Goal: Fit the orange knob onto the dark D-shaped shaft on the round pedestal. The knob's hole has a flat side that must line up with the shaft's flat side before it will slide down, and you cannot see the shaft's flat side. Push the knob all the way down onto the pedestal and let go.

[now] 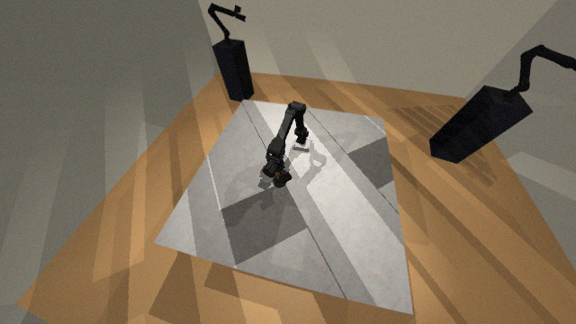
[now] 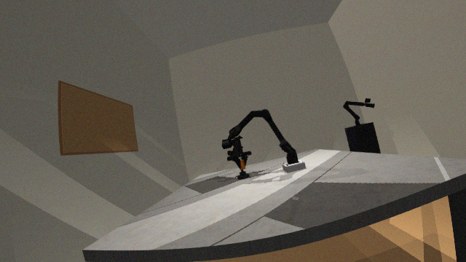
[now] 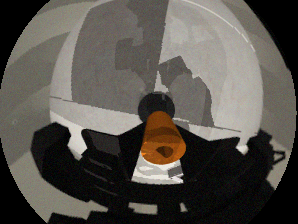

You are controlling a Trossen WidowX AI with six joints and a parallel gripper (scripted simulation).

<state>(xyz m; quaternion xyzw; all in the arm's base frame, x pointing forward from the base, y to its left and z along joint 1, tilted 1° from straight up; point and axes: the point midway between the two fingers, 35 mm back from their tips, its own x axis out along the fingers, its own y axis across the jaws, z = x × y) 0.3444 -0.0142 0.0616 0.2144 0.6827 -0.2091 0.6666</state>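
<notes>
My gripper tip is now 40 mm above the dark round pedestal and 10 mm short of it. From my gripper tip the other things lie so: orange knob (20 mm above).
</notes>
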